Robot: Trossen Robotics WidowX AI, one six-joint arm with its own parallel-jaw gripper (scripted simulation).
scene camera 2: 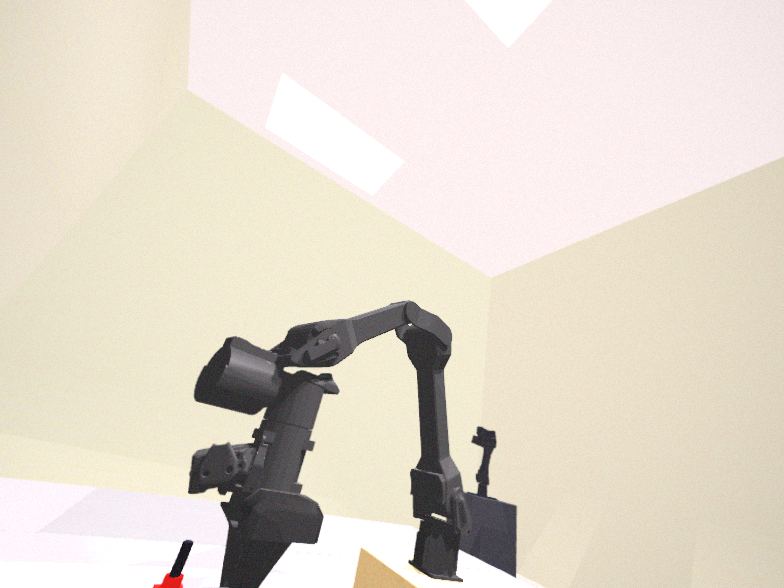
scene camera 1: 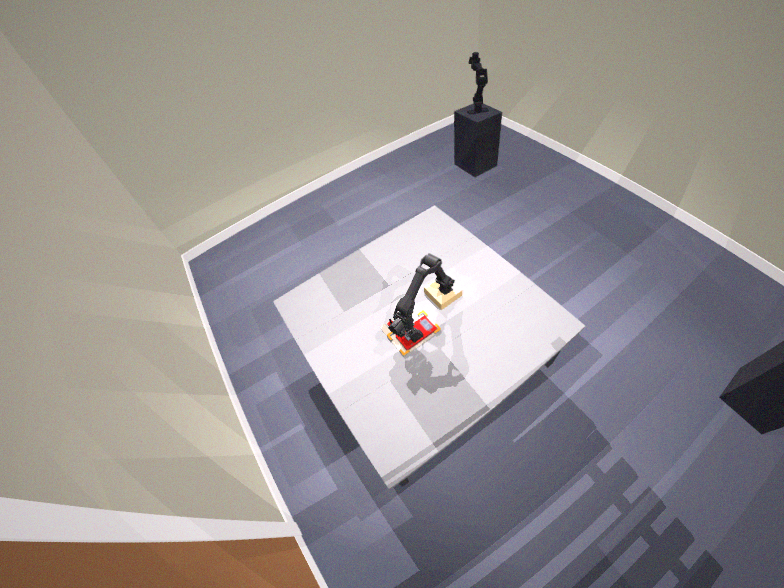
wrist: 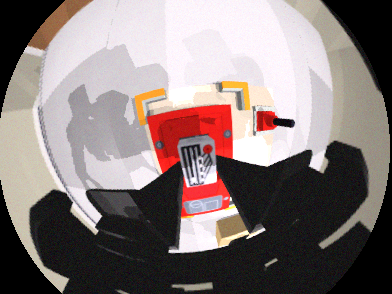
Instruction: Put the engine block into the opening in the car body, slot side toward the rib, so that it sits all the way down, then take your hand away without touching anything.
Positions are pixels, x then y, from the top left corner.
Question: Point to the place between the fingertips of the gripper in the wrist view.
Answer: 198, 161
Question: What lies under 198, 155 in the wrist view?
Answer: A grey engine block.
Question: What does the gripper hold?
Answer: A grey engine block.
